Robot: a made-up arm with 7 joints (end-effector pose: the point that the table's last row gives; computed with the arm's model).
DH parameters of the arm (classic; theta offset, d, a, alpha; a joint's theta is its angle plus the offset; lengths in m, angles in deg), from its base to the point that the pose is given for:
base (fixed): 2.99 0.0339 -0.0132 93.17
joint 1: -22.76 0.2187 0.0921 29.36
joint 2: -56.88 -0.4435 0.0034 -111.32
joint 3: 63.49 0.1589 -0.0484 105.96
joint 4: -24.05 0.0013 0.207 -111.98
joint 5: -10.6 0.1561 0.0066 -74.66
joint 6: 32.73 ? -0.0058 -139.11
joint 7: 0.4 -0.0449 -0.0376 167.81
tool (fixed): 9.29 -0.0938 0 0
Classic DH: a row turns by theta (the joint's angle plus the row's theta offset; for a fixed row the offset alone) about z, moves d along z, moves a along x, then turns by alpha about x.
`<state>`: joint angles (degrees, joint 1 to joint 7).
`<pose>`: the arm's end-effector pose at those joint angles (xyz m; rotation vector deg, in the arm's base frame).
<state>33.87 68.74 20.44 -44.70 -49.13 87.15 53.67</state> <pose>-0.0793 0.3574 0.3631 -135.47 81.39 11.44</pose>
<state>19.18 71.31 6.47 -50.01 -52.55 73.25 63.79</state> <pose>0.0278 0.3631 0.3475 -134.98 77.99 12.66</pose>
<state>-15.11 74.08 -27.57 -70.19 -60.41 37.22 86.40</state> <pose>0.1662 0.3494 0.1832 -153.27 67.43 18.80</pose>
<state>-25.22 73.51 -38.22 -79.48 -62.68 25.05 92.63</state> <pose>0.1594 0.3393 0.1365 -160.50 58.14 29.99</pose>
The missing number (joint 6, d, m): 0.0262
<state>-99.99 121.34 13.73 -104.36 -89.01 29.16 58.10</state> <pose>-0.0259 0.2170 -0.0105 144.21 -14.29 -63.46</pose>
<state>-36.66 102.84 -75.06 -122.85 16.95 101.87 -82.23</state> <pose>0.1136 0.3234 0.0471 -69.47 4.21 17.16</pose>
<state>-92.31 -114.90 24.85 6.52 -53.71 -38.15 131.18</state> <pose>0.1532 0.4651 -0.1694 1.22 -136.11 -106.39</pose>
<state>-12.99 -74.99 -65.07 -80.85 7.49 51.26 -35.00</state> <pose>0.1028 0.2072 0.2699 -24.12 9.77 25.37</pose>
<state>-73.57 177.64 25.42 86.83 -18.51 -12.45 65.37</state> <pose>0.0696 0.3314 0.2586 -17.89 -44.58 -42.20</pose>
